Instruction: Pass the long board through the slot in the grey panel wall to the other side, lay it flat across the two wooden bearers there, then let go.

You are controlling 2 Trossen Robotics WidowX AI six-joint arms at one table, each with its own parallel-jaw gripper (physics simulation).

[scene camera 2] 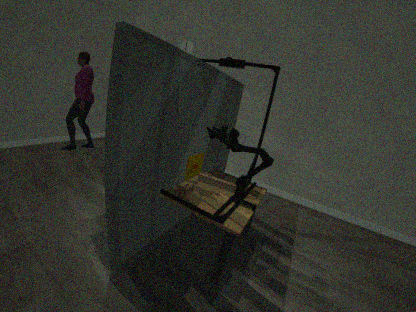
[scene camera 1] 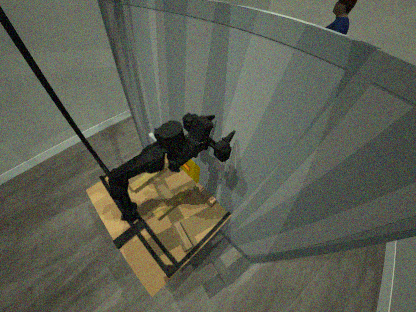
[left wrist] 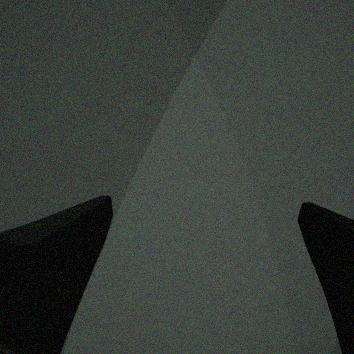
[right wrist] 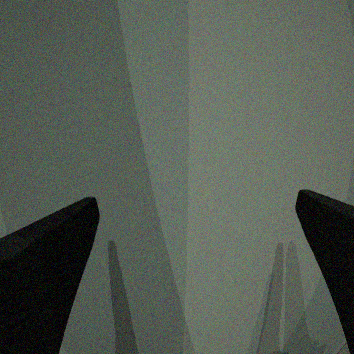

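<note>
The grey panel wall [scene camera 1: 280, 100] [scene camera 2: 145, 125] stands across the tables, with a yellow plate [scene camera 1: 195, 173] [scene camera 2: 194, 165] around its slot. In scene camera 1 two parallel wooden strips [scene camera 1: 172, 206] [scene camera 1: 149, 181], apparently the bearers, lie on the table. In scene camera 2 a long strip that may be the board lies near the table's back edge, too dark to be sure. My right gripper [scene camera 1: 223, 126] [right wrist: 200, 204] is open and empty, raised close to the panel, its arm partly hiding the yellow plate. My left gripper [scene camera 2: 209, 132] [left wrist: 209, 210] is open and empty, raised above its table.
In scene camera 1 a pale strip [scene camera 1: 184, 236] and a small block [scene camera 1: 212, 201] lie on the wooden table [scene camera 1: 142, 270]. Black rails and a tall black post [scene camera 1: 55, 97] stand at its side. In scene camera 2 a black frame post [scene camera 2: 270, 107] rises beside the table [scene camera 2: 237, 225].
</note>
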